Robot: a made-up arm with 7 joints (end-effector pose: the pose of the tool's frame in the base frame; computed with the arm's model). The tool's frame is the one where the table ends.
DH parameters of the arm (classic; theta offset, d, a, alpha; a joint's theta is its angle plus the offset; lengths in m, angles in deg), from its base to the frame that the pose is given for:
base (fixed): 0 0 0 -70
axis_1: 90 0 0 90
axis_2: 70 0 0 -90
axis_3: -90 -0.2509 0.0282 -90
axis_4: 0 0 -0.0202 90
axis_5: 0 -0.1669 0 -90
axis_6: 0 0 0 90
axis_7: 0 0 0 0
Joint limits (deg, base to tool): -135..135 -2.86..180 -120..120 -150..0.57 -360..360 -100..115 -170..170
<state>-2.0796 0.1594 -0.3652 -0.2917 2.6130 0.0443 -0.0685</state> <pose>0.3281 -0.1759 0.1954 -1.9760 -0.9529 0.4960</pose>
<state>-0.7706 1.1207 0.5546 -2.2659 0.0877 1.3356 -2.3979</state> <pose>0.1396 0.1431 0.1189 2.4252 0.3480 -1.1046</pose>
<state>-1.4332 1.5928 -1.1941 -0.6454 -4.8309 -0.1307 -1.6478</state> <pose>0.2299 0.3178 0.1262 1.9562 -0.7854 -0.8239</pose>
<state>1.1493 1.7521 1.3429 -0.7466 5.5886 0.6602 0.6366</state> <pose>0.0638 0.3790 0.1350 2.2754 -0.2775 0.1663</pose>
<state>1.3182 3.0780 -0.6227 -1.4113 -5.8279 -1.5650 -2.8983</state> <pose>0.2593 0.2389 -0.0113 0.1469 0.8367 1.4202</pose>
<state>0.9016 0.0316 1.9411 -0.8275 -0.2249 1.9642 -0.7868</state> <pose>-0.3444 0.0747 -0.1952 -0.7031 0.9979 1.7138</pose>
